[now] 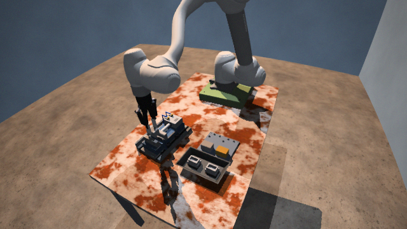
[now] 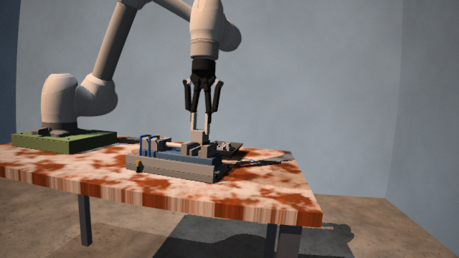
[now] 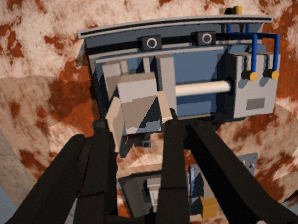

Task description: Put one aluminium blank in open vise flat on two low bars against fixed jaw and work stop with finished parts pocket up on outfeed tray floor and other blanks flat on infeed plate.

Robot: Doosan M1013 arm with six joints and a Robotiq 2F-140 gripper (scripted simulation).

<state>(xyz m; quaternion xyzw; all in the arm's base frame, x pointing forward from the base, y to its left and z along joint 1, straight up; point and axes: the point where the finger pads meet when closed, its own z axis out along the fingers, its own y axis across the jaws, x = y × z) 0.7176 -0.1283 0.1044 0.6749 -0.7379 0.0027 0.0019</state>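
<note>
The piston rod is 90 mm behind my hand, 80 mm below it and 10 mm to the left of it. From my hand the other things lie so: infeed plate 320 mm to the left, 160 mm below, 150 mm behind; vise 120 mm below, 70 mm behind, 10 mm to the left; aluminium blank 270 mm to the left, 130 mm below, 100 mm behind.
</note>
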